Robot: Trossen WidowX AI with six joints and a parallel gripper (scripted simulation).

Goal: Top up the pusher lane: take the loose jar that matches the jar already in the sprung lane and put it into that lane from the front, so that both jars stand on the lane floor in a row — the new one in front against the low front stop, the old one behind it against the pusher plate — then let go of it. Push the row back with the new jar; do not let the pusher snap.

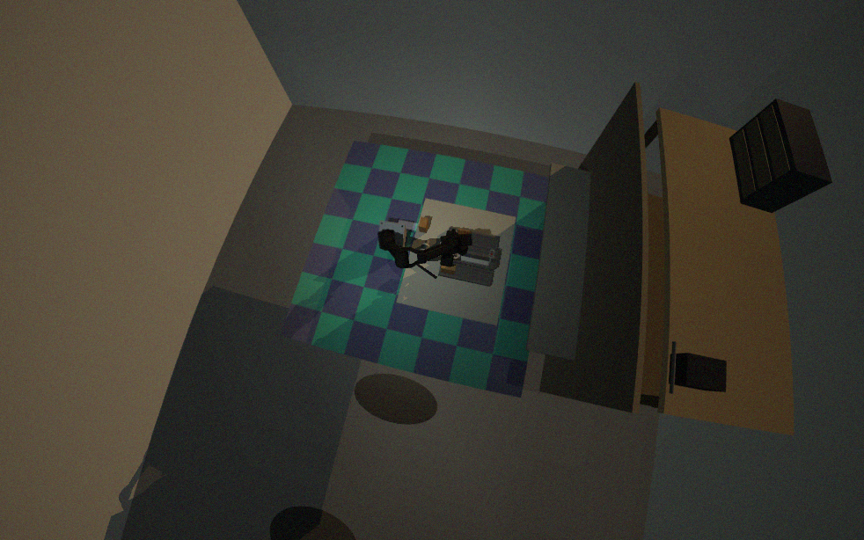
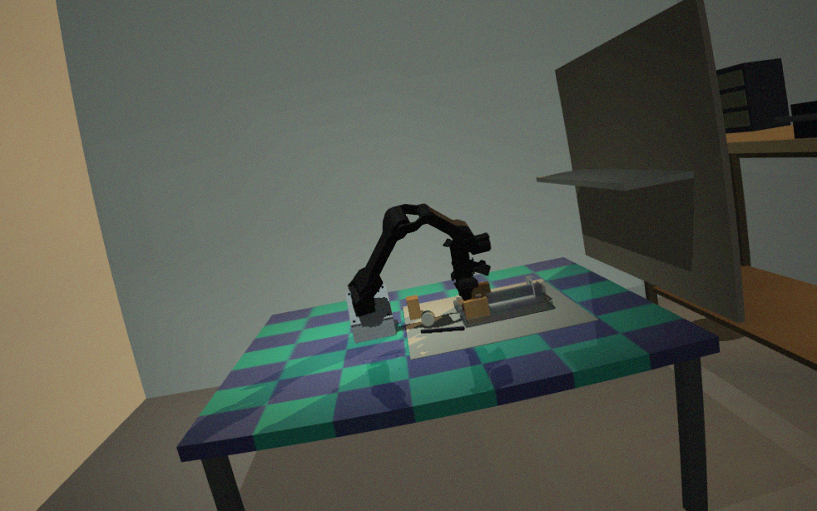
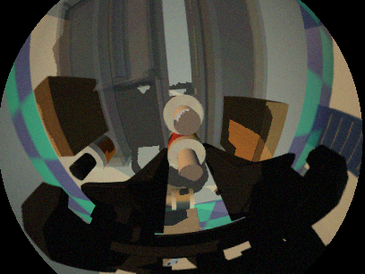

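Right now the thin black stick is 120 mm behind my gripper tip, 90 mm to the right of it and 30 mm below it. Round my gripper tip: tan upright piece: 160 mm to the left, 150 mm behind, 10 mm below; then lane rack: 140 mm ahead, 20 mm below, 10 mm to the left.
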